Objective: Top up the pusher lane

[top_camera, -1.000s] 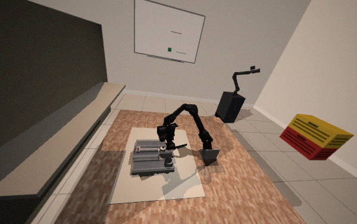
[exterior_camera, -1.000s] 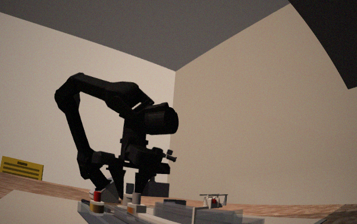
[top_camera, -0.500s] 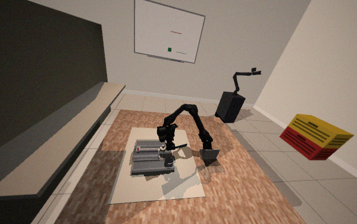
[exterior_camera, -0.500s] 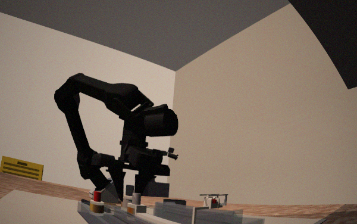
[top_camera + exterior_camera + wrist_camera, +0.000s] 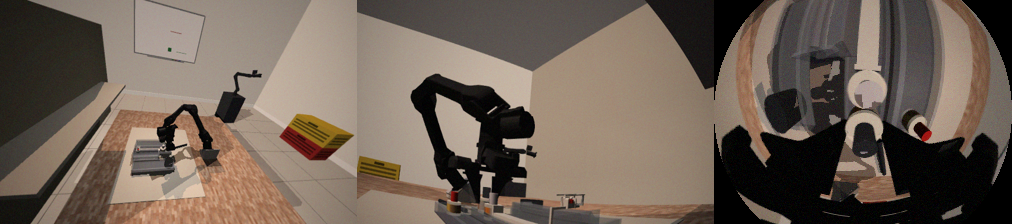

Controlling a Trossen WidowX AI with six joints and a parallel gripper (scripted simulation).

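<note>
The grey cylinder is 13 cm to the left of my gripper tip, 2 cm ahead of it and 1 cm below it. From my gripper tip the other things lie so: red mark (22 cm ahead, 3 cm above, 2 cm to the left); grey lane rack (14 cm ahead, 2 cm to the left, 2 cm below).
</note>
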